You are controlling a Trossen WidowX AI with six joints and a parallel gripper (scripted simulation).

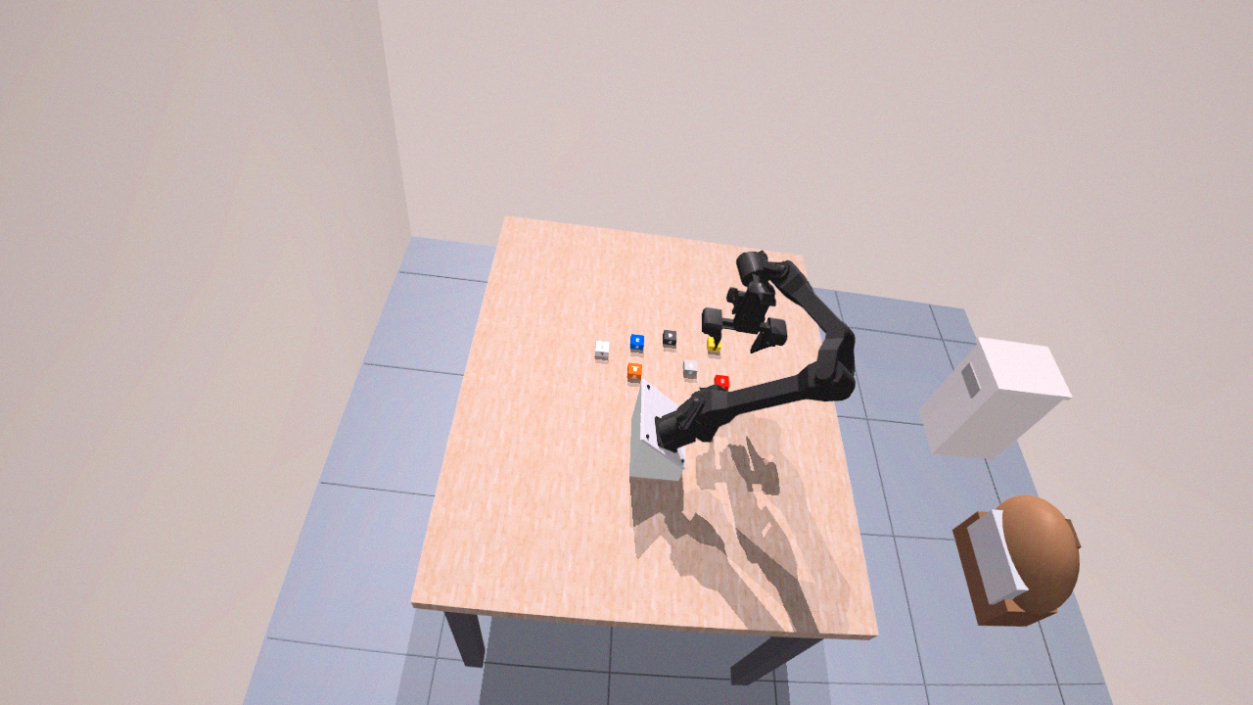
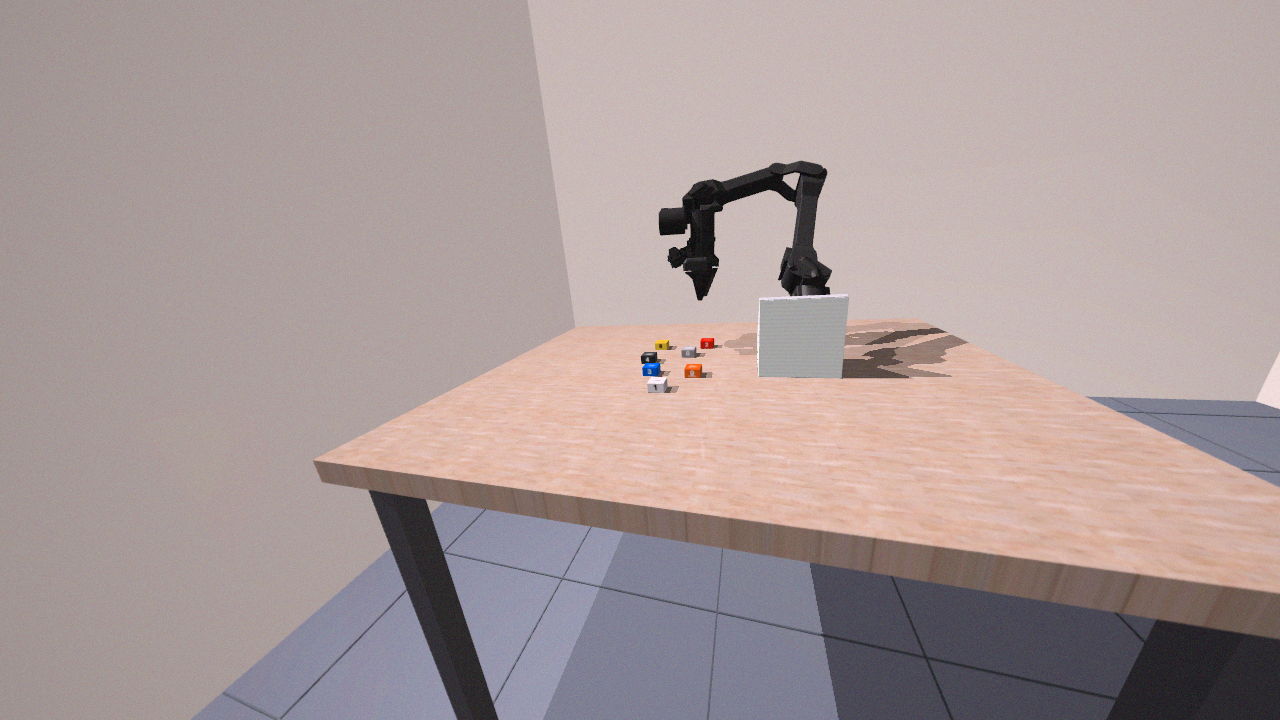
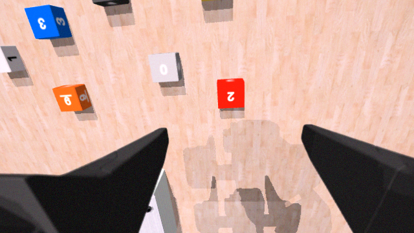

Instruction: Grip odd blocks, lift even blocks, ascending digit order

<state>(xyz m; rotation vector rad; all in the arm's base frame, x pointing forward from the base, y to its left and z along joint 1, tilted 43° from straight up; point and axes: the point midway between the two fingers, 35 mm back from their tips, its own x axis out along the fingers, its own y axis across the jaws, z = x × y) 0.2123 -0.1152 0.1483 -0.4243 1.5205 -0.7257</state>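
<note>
The grey block 0 lies 12 cm below my gripper tip, 7 cm to the left of it and 4 cm ahead of it. Also, from my gripper tip: black block 4 (13 cm ahead, 12 cm below, 11 cm to the left); yellow block (12 cm below, 11 cm ahead, 1 cm to the right); red block marked 2 (12 cm below, 1 cm behind).
</note>
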